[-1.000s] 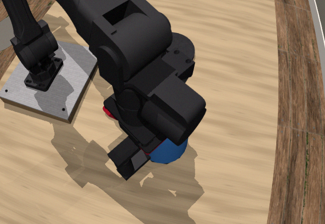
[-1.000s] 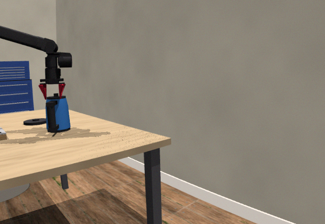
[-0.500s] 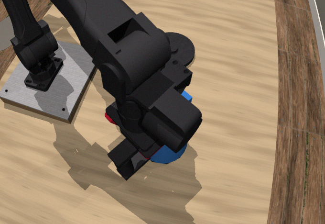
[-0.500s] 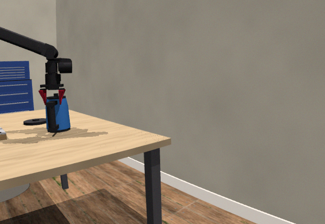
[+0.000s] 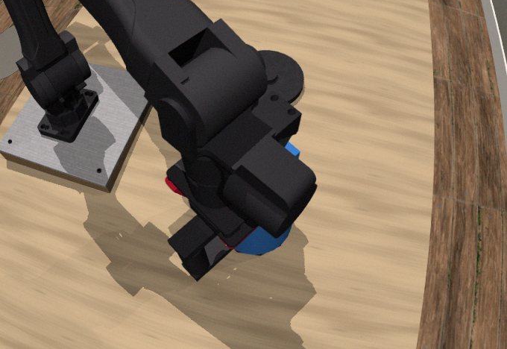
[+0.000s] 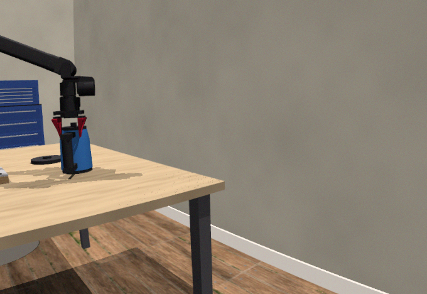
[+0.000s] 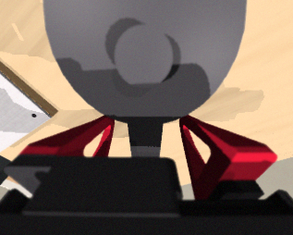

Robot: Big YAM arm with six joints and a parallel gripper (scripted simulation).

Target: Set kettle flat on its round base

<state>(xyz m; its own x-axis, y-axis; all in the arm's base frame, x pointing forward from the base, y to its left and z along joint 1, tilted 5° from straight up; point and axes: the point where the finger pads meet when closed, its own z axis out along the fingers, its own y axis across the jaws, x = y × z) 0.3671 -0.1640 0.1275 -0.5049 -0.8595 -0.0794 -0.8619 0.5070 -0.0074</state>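
My hand is 10 mm short of the blue kettle, 30 mm to the right of it and 50 mm above it. The rest, counted from my hand: black round base 20 mm behind, 360 mm to the left, 140 mm below.
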